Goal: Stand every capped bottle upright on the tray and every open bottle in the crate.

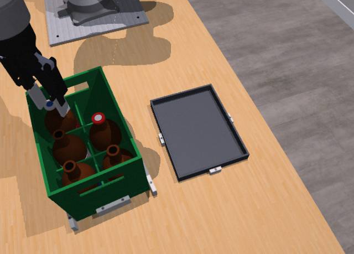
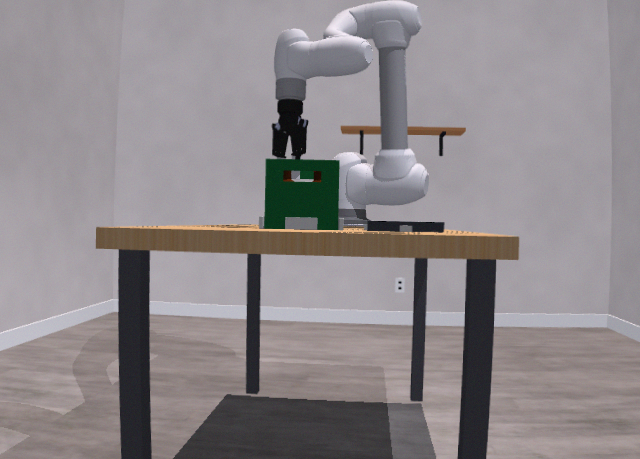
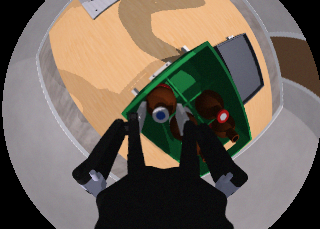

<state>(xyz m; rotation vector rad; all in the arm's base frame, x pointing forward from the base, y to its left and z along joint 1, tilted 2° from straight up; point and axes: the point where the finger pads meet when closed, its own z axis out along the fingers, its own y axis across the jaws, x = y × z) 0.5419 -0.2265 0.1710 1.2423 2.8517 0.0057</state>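
Right now the green crate is 9 cm below my hand, 9 cm ahead of it and 4 cm to the left of it. The rest, counted from my hand: dark tray: 31 cm to the left, 16 cm below, 13 cm ahead.
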